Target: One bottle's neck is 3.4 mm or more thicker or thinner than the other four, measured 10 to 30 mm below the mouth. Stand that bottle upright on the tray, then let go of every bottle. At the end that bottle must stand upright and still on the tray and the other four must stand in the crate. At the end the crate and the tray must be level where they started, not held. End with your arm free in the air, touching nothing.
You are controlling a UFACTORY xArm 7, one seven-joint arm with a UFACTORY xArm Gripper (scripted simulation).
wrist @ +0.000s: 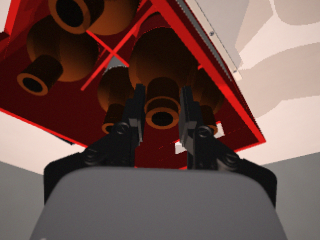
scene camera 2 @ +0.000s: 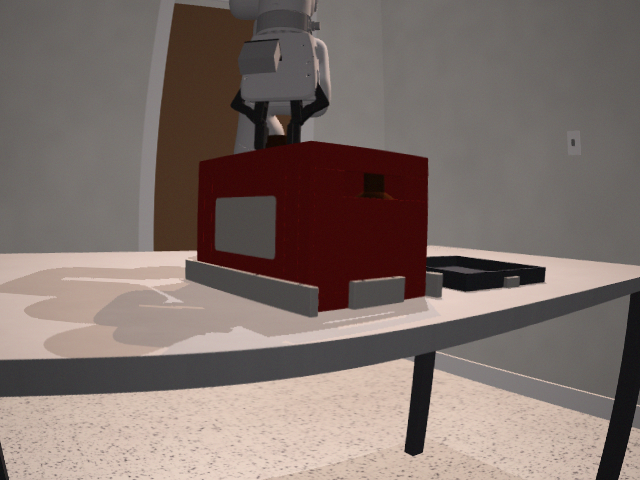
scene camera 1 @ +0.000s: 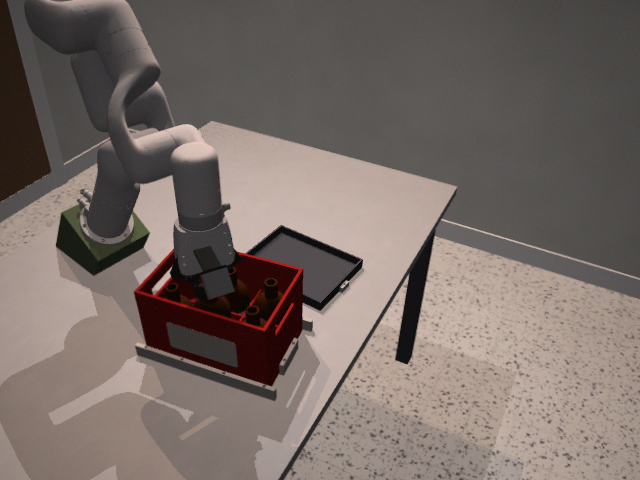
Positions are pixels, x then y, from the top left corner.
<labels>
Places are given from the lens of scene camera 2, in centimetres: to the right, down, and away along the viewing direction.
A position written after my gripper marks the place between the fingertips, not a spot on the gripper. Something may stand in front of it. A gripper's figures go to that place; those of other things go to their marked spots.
my gripper [scene camera 2: 276, 155]: -6, -11, 66
red crate [scene camera 2: 280, 212]: -4, -3, 57
</labels>
